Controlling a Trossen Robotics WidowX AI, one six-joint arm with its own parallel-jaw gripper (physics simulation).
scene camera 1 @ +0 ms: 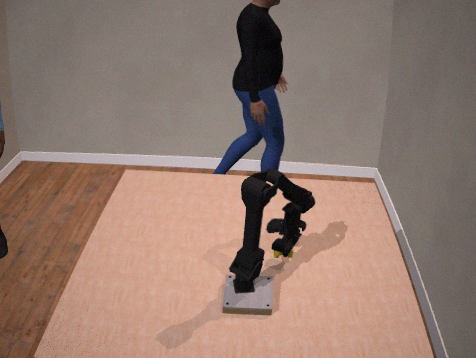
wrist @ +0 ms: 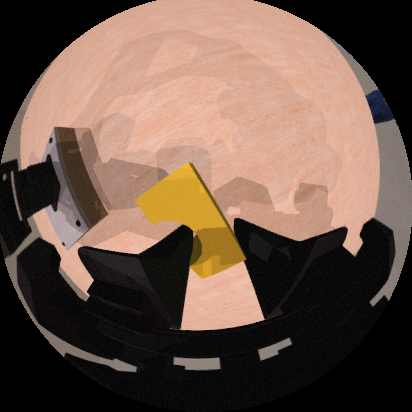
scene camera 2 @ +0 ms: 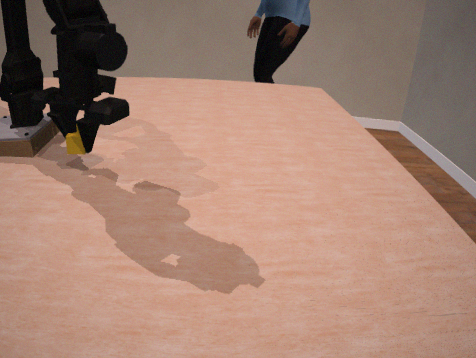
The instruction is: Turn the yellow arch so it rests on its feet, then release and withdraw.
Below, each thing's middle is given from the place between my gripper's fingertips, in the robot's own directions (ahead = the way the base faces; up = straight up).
Scene:
My gripper is now 20 mm to the right of the yellow arch (wrist: pixel 182 196) and 20 mm below it.

